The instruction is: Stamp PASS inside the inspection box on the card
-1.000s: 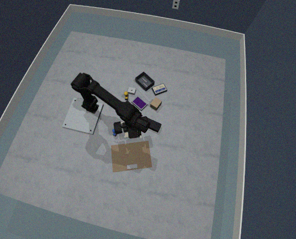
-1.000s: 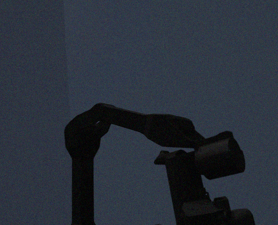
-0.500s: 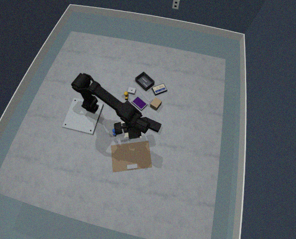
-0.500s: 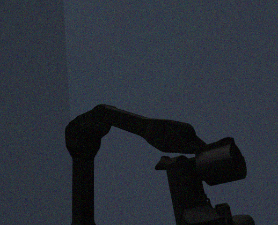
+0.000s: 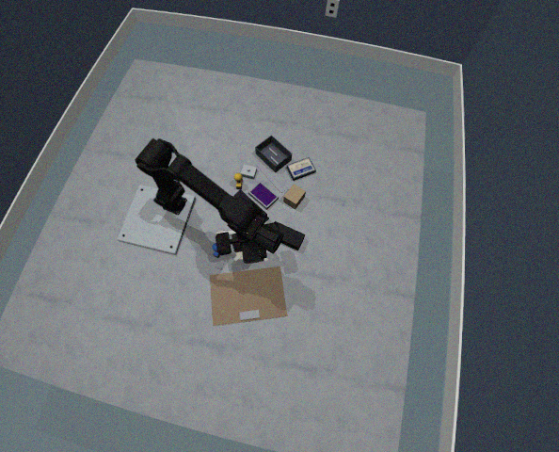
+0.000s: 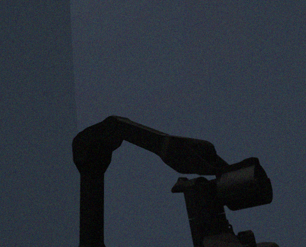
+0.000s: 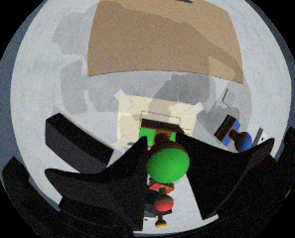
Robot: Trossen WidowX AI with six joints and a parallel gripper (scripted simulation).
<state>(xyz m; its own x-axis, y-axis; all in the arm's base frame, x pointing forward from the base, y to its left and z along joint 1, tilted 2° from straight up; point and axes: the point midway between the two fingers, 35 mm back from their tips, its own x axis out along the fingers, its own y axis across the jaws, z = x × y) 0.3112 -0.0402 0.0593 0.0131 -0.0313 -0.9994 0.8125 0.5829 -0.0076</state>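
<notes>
My gripper tip is now 50 mm above the cream card and 10 mm to the right of it. The rest, counted from my gripper tip: marker (60 mm behind, 50 mm to the left, 40 mm below); then green-knobbed stamp (right at my gripper tip); then blue stamp (100 mm behind, 50 mm to the right, 30 mm below).
</notes>
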